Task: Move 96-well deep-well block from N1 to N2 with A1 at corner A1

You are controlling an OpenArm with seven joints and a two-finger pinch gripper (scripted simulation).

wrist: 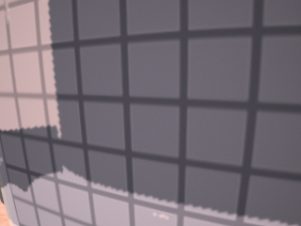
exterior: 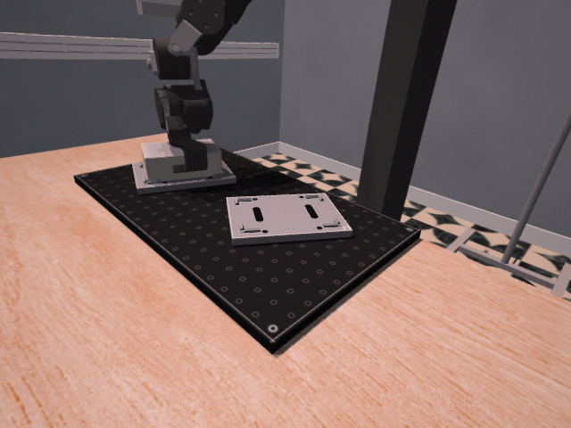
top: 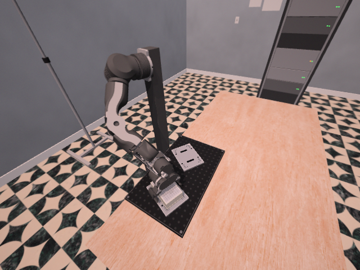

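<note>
Right now my hand is right at the white deep-well block. From my hand the other things lie so: plate nest N2: 70 mm behind, 220 mm to the left, 20 mm below; then A1 mark: 60 mm behind, 60 mm to the left, 20 mm below; then plate nest N1: 20 mm below.
</note>
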